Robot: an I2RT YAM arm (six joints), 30 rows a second.
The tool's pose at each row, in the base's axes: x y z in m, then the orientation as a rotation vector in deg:
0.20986, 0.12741, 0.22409, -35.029, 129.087, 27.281
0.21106, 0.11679, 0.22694, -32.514, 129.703, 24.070
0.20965, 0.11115, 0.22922, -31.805, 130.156, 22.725
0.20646, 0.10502, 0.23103, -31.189, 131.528, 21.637
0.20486, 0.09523, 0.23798, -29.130, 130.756, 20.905
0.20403, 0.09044, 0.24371, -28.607, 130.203, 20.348
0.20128, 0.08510, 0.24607, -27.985, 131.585, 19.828
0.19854, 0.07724, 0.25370, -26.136, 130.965, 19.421
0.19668, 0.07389, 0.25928, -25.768, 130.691, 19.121
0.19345, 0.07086, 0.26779, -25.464, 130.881, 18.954
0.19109, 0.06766, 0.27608, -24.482, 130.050, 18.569
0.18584, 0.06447, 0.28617, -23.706, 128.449, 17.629
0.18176, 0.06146, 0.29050, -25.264, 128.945, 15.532
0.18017, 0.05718, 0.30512, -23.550, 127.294, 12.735
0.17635, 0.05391, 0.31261, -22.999, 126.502, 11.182
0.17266, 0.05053, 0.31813, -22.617, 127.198, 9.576
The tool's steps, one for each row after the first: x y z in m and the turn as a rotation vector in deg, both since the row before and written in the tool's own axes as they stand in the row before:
0.00014, -0.00892, -0.00653, 3.140, -0.021, 0.820
0.00071, -0.00377, -0.00493, 1.191, 0.298, 0.178
0.00231, -0.00346, -0.00581, 0.932, 1.186, 0.457
-0.00132, -0.00696, -0.00982, 1.228, -1.236, 0.953
-0.00248, -0.00323, -0.00631, 0.594, -0.631, 0.036
0.00128, -0.00324, -0.00543, 0.532, 1.189, 0.608
-0.00186, -0.00503, -0.00994, 0.914, -1.021, 0.983
-0.00217, -0.00167, -0.00619, 0.345, -0.336, 0.092
-0.00356, -0.00055, -0.00889, 0.215, 0.119, 0.200
-0.00391, -0.00111, -0.00825, 0.623, -1.007, 0.361
-0.00358, 0.00017, -0.01126, 0.978, -1.677, -0.131
-0.00024, -0.00080, -0.00662, 0.960, 0.919, -1.666
-0.00915, -0.00255, -0.01201, 2.692, -1.763, -0.091
-0.00287, -0.00150, -0.00842, 1.356, -0.762, -0.304
-0.00147, -0.00186, -0.00706, 1.255, 0.735, -0.165

